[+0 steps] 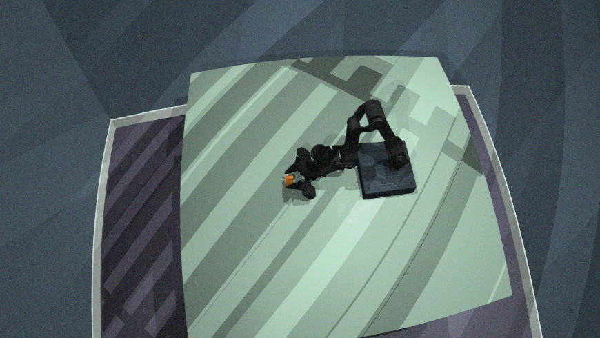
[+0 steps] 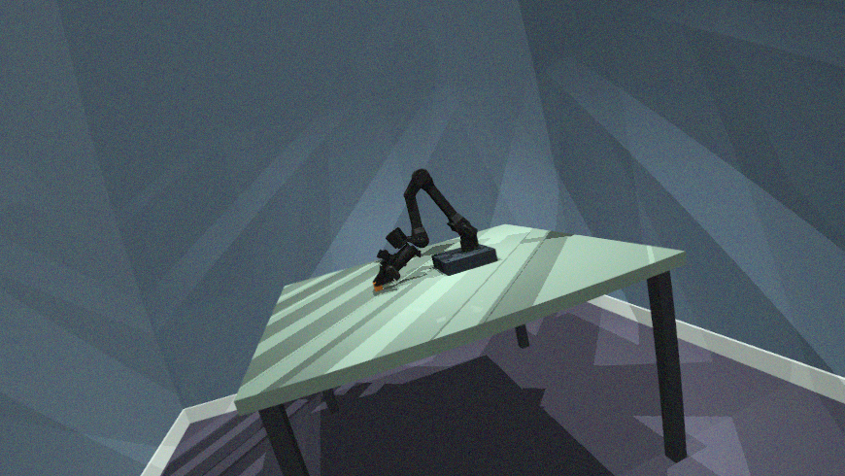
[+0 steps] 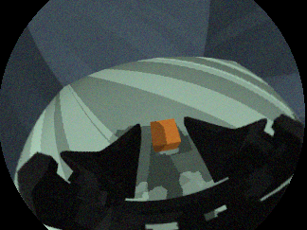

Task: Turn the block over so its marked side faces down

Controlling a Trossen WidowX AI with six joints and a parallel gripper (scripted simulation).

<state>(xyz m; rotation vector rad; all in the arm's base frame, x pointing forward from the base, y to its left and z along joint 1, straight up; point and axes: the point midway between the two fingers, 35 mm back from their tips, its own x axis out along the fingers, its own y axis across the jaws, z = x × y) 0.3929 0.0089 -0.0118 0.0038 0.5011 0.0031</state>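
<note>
Right now the orange block is 10 mm behind my gripper tip and 20 mm below it.
</note>
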